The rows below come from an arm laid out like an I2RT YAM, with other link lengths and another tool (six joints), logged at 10 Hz.
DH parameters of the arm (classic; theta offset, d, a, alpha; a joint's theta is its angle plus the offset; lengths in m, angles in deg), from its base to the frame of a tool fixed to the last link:
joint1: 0 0.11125 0.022 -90
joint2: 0 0 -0.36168 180
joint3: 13.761 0 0.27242 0
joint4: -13.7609 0.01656 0.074 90
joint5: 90 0.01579 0 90
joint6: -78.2 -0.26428 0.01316 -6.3
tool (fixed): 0 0.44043 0 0
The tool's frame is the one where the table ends.
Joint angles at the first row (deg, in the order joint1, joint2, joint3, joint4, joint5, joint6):
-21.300 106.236 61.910 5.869 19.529 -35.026
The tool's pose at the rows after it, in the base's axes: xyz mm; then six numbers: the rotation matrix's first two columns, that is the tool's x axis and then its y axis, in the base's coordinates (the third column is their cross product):
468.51 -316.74 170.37 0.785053 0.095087 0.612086 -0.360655 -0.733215 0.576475
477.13 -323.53 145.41 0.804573 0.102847 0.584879 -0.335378 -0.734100 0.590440
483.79 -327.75 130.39 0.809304 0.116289 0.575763 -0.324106 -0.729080 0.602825
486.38 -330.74 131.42 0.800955 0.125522 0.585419 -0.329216 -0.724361 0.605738
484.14 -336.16 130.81 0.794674 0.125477 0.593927 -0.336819 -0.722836 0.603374
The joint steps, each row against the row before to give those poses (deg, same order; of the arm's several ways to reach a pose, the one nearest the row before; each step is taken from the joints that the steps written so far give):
-1.464 3.497 0.524 1.793 -0.022 -1.311
-0.372 3.802 0.591 1.922 -0.022 -1.290
-0.153 2.537 0.044 2.645 0.131 -1.115
-0.263 0.371 -0.023 1.508 -0.240 -0.524
-0.765 0.131 -0.437 1.290 -0.634 -0.328

